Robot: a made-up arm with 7 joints.
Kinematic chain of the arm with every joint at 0, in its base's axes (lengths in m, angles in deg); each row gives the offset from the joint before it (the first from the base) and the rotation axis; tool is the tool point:
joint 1: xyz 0 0 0.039 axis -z
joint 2: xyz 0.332 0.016 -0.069 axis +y
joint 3: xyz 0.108 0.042 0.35 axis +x
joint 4: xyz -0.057 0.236 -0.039 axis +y
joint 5: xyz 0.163 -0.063 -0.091 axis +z
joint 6: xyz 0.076 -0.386 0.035 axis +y
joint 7: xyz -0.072 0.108 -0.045 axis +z
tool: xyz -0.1 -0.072 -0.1
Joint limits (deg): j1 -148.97..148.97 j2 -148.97..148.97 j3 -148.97..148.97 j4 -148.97..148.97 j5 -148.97..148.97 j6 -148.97..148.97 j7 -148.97..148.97
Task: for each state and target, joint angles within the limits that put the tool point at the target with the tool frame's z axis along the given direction. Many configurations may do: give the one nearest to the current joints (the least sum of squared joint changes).
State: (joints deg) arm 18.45 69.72 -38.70 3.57 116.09 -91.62 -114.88
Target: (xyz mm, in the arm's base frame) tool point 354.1 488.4 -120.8 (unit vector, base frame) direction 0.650 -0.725 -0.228
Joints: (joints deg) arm -12.94 31.53 -20.90 21.41 125.36 -92.73 -121.37
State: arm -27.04 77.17 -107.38 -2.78 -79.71 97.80 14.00
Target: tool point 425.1 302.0 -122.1 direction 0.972 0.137 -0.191
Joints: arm -11.67 110.20 -105.89 41.36 -83.95 110.65 -10.00
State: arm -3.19 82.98 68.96 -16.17 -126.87 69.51 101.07
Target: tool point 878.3 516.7 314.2 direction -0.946 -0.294 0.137
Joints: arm -7.94 58.08 64.51 -25.17 -130.82 83.95 102.64
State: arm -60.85 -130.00 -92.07 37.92 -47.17 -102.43 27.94
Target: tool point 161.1 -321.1 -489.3 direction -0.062 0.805 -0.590
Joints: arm -99.03 -147.12 -128.56 50.76 0.54 -145.77 25.27
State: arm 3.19 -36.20 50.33 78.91 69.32 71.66 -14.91
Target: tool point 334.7 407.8 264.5 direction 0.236 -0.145 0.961
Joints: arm 0.28 -41.50 86.69 57.70 62.67 38.55 -28.62
